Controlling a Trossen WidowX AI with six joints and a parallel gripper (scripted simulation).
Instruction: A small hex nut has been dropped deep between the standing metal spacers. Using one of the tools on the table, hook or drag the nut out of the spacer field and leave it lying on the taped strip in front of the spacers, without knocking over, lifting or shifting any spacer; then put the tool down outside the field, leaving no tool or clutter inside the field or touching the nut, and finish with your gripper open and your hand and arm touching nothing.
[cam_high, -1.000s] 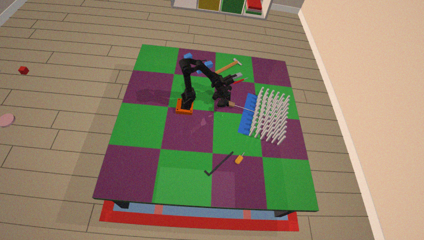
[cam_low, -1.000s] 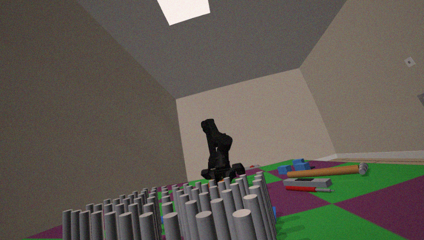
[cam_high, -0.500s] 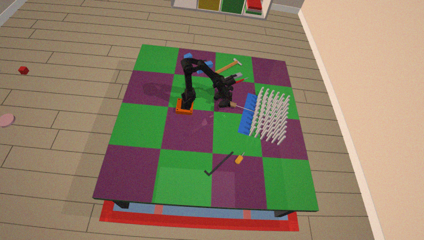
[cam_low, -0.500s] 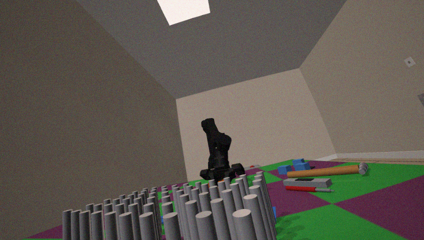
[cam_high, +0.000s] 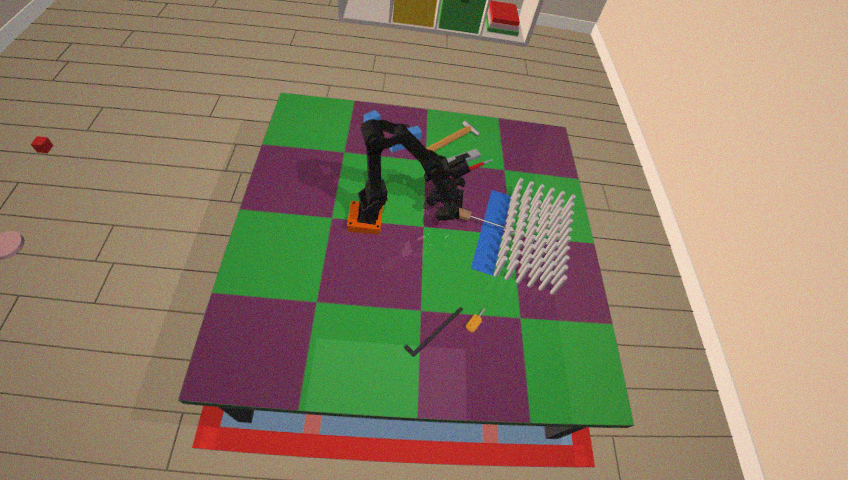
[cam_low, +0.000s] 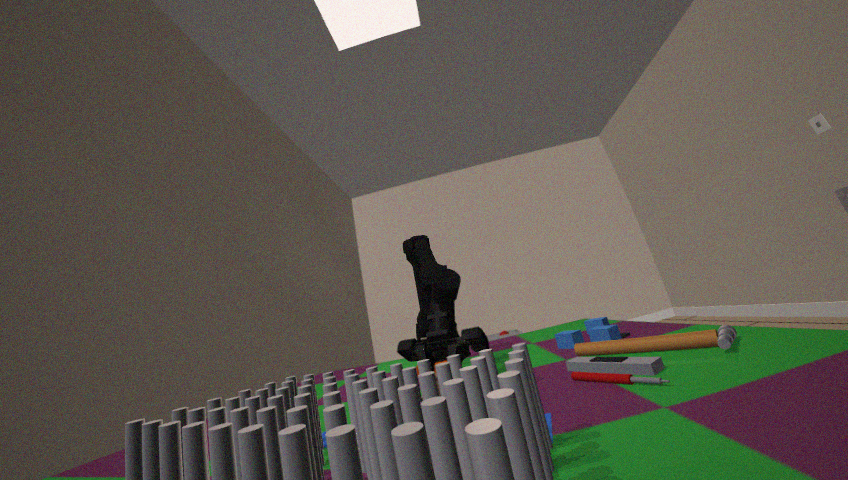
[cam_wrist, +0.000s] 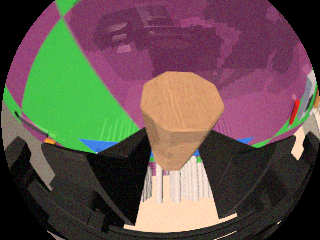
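My gripper tip is now 13 cm short of the blue taped strip, 3 cm to the left of it and 3 cm above it. Round my gripper tip: grey block (30 cm to the left, 1 cm below, 1 cm ahead); then hex nut (29 cm ahead, 7 cm to the right, 2 cm below); then red screwdriver (29 cm to the left, 9 cm ahead, 2 cm below).
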